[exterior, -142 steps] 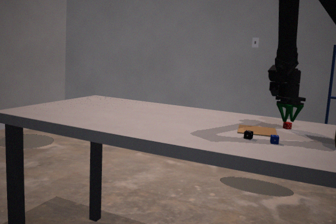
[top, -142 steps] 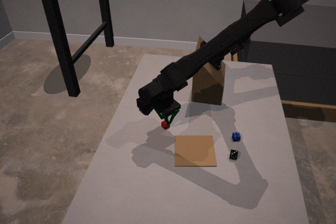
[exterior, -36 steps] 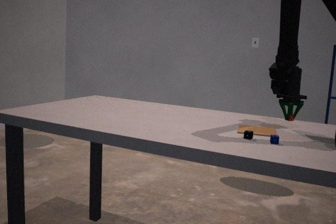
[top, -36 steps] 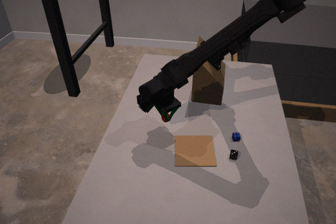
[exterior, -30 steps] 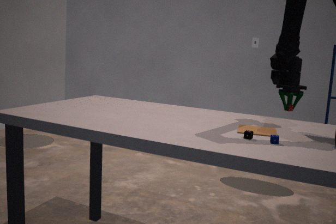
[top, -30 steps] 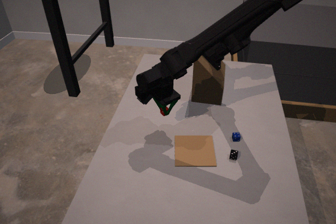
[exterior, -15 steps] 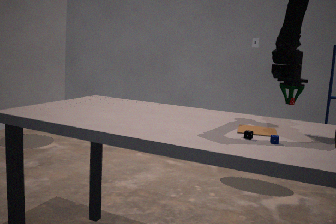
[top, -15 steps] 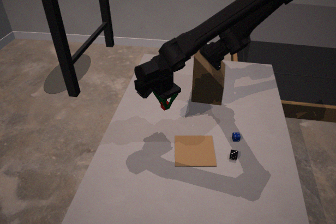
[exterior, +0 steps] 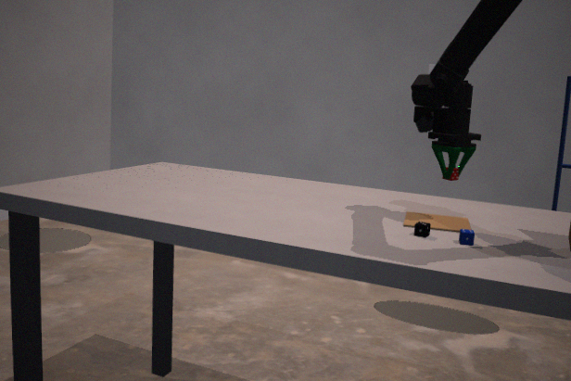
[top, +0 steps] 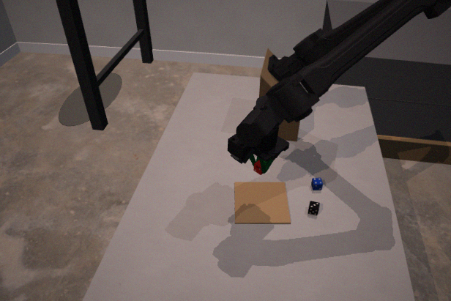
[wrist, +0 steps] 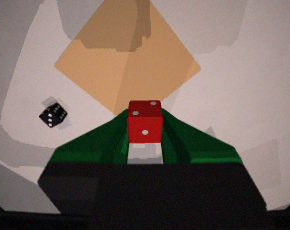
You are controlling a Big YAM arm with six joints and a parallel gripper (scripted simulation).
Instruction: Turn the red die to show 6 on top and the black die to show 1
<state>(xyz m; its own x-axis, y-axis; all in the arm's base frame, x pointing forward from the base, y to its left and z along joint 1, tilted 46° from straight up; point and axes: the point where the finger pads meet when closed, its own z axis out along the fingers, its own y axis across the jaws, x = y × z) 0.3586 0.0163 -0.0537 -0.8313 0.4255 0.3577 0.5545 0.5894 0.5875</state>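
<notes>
The black die is 30 mm ahead of my hand, 150 mm to the left of it and 100 mm below it. Round my hand: red die: right at my hand; tan mat: 20 mm ahead, 10 mm to the left, 110 mm below; blue die: 60 mm behind, 160 mm to the left, 100 mm below.
</notes>
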